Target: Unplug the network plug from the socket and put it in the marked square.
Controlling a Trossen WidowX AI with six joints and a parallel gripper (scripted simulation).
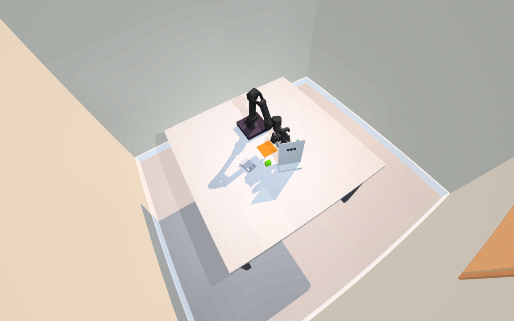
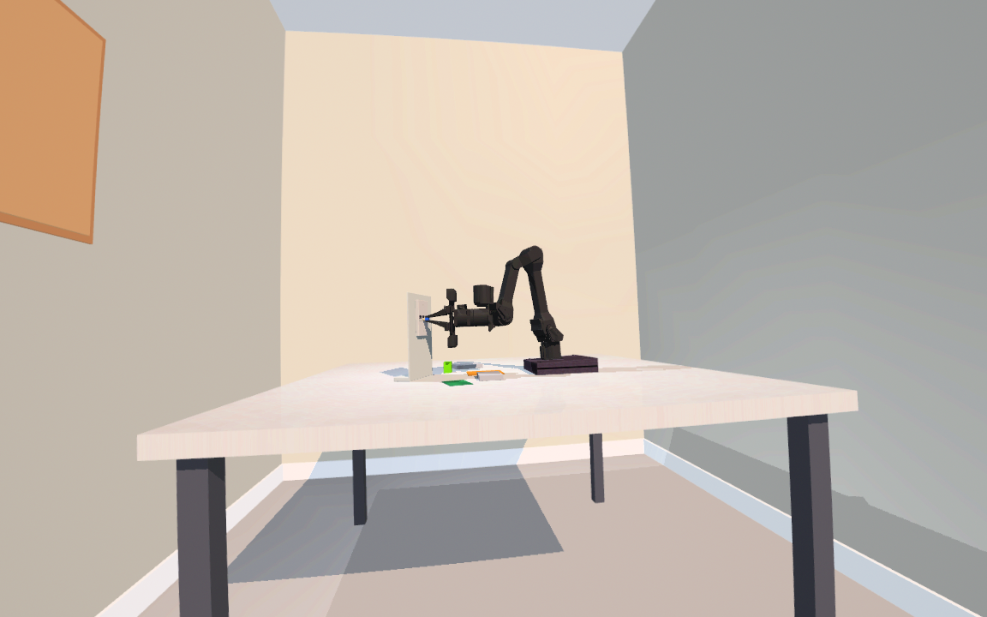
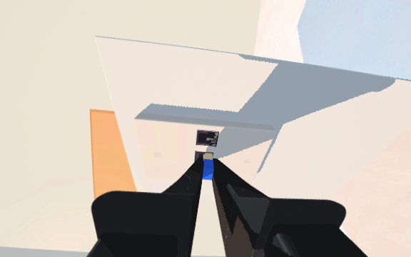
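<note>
Now: the network plug right at my gripper tip. Round my gripper tip: green cube (70 mm behind, 140 mm to the right, 170 mm below); then upright panel (20 mm ahead, 10 mm to the right, 70 mm below); then green patch (100 mm behind, 150 mm to the left, 190 mm below).
</note>
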